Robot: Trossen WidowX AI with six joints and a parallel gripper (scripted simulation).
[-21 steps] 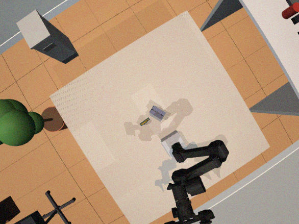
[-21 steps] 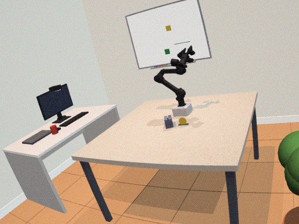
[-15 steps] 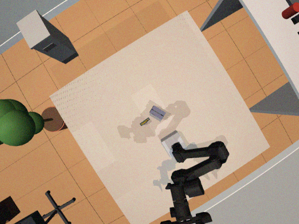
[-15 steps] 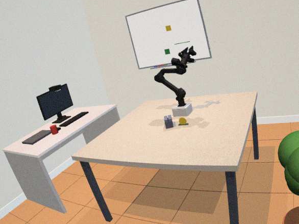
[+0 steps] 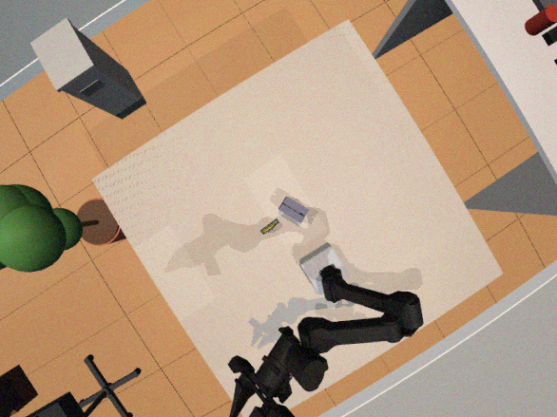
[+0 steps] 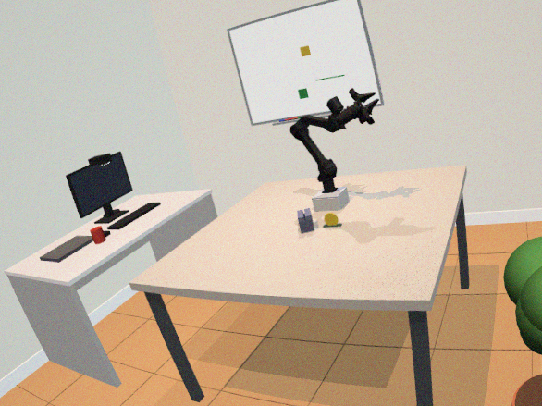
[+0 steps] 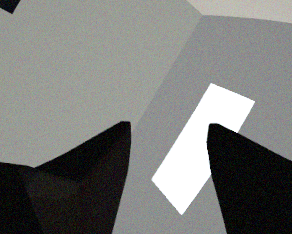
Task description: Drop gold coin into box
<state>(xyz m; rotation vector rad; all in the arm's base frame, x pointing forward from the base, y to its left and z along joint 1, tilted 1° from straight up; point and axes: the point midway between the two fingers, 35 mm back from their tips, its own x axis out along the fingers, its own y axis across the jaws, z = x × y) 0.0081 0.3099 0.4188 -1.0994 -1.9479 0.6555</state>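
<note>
Right now my gripper tip is 470 mm above the thin gold coin, 280 mm short of it and 220 mm to the left of it.
</note>
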